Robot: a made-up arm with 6 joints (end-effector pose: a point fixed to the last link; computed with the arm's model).
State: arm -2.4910 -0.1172 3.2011 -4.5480 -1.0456 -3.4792
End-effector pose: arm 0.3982 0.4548 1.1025 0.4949 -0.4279 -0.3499 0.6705
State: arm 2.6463 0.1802 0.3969 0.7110 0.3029 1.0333
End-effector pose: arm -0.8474 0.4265 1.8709 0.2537 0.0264 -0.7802 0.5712
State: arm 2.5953 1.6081 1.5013 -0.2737 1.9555 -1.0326
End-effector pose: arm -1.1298 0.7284 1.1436 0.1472 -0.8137 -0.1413 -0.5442
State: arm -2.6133 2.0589 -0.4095 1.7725 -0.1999 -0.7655
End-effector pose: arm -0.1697 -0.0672 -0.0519 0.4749 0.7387 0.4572 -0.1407
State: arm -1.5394 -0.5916 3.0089 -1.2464 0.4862 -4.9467
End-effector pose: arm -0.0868 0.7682 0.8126 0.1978 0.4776 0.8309 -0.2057
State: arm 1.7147 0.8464 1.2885 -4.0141 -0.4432 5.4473
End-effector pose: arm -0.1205 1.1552 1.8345 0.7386 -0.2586 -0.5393 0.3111
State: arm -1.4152 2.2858 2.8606 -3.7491 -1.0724 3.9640
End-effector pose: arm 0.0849 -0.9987 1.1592 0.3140 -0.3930 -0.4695 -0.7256
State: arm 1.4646 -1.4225 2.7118 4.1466 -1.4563 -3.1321
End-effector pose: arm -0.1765 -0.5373 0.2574 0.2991 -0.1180 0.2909 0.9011
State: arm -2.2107 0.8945 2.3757 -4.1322 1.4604 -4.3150
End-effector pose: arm -0.2097 -0.4786 1.9191 0.6735 0.4635 -0.3565 -0.4522
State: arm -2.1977 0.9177 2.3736 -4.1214 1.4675 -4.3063
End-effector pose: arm -0.2197 -0.5023 1.9092 0.6676 0.4730 -0.3515 -0.4550
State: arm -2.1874 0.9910 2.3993 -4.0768 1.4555 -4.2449
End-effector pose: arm -0.2533 -0.5529 1.8775 0.6619 0.4629 -0.3470 -0.4766
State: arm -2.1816 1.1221 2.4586 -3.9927 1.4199 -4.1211
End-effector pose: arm -0.3114 -0.6281 1.8141 0.6550 0.4287 -0.3381 -0.5225
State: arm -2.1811 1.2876 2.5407 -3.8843 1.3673 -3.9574
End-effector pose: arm -0.3792 -0.7056 1.7231 0.6441 0.3768 -0.3166 -0.5855
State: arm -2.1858 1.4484 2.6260 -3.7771 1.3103 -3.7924
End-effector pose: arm -0.4388 -0.7618 1.6262 0.6294 0.3201 -0.2825 -0.6493
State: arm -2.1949 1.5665 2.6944 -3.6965 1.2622 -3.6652
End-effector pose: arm -0.4799 -0.7878 1.5528 0.6149 0.2717 -0.2490 -0.6972
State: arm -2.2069 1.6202 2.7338 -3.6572 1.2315 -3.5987
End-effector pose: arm -0.5006 -0.7885 1.5216 0.6063 0.2390 -0.2322 -0.7220
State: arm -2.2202 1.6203 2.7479 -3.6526 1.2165 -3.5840
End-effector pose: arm -0.5064 -0.7742 1.5264 0.6048 0.2202 -0.2344 -0.7286
